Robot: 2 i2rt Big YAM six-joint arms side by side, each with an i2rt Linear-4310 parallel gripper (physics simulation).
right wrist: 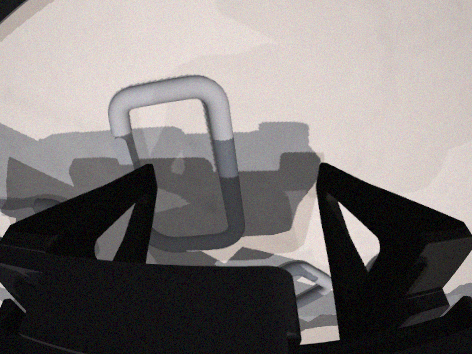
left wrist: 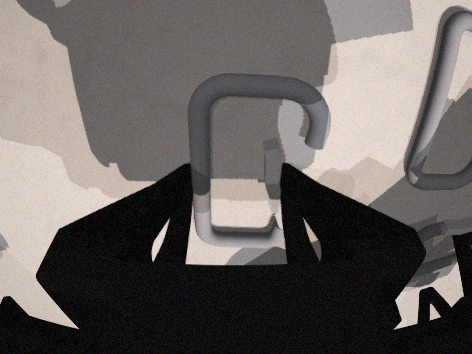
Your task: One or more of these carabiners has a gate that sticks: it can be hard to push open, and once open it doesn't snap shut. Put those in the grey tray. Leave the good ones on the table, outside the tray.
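Frame: origin at the left arm's base, x ahead, y left, z up, level; centimetres.
Seen in the pictures: left gripper, fingertip midpoint: point(left wrist: 236, 174); right gripper, fingertip midpoint: point(right wrist: 235, 174) point(left wrist: 440, 261).
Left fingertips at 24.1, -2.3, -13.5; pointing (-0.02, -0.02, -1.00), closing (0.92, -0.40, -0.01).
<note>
Offsets run from my left fingertips to a thing's top centre, as dx, dy, dz. "pt": to the spot under its first point. Level surfaces: height alone.
In the left wrist view, a grey carabiner @(+0.7, -0.4, +0.5) point(left wrist: 200, 130) lies between the fingertips of my left gripper point(left wrist: 236, 174). One finger is against its long solid side and the other against its gate @(+1.6, -0.1, +0.5) point(left wrist: 272, 165), which is tilted inward, apart from the hooked nose. My right gripper point(right wrist: 235, 174) is open around another carabiner @(+12.1, -11.9, +0.5) point(right wrist: 227, 155); its right finger stands well apart from the solid side, and its left finger hides part of the gate side. Whether that gate is fully closed I cannot tell. The grey tray does not show in either view.
Another carabiner @(pt +9.3, +0.2, +0.4) point(left wrist: 432, 110) lies to the right in the left wrist view. Part of a carabiner @(+0.0, -12.9, +0.6) point(right wrist: 312, 272) shows beyond the gripper body at the lower middle of the right wrist view. Large arm shadows cross the pale table @(dz -0.3) point(left wrist: 30, 190) point(right wrist: 350, 75).
</note>
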